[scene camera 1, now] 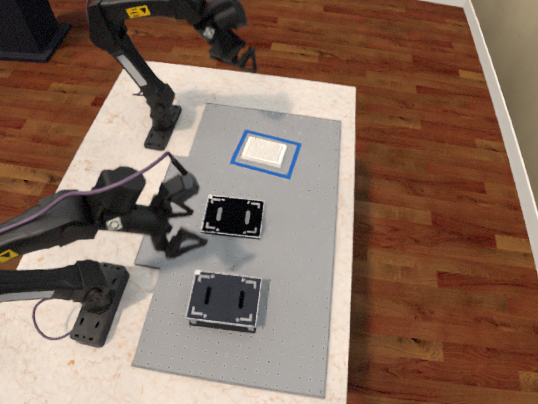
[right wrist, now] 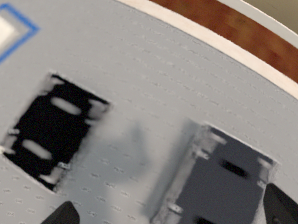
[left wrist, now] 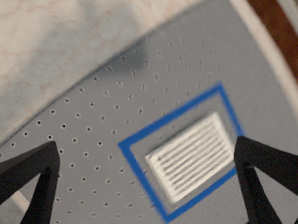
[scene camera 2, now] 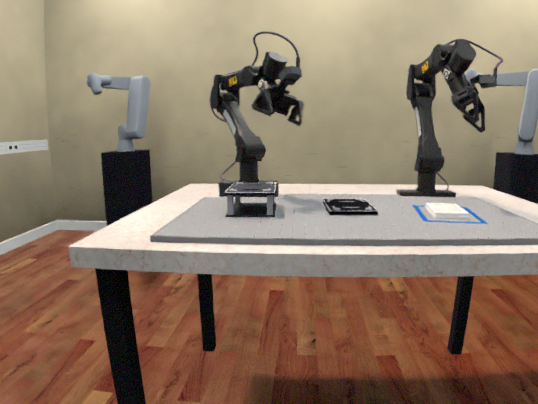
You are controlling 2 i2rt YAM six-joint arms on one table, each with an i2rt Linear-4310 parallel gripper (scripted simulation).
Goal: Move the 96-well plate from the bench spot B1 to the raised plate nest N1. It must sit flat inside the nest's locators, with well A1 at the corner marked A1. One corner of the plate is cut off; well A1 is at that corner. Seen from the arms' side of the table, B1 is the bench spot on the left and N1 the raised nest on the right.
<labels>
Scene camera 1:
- left gripper: 244,69
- right gripper: 199,225
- white 96-well plate: 255,149
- black nest: 225,289
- black nest: 232,221
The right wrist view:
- black nest: 66,135
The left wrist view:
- left gripper: 146,150
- white 96-well plate: 191,137
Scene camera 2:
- left gripper: 479,127
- right gripper: 287,119
</labels>
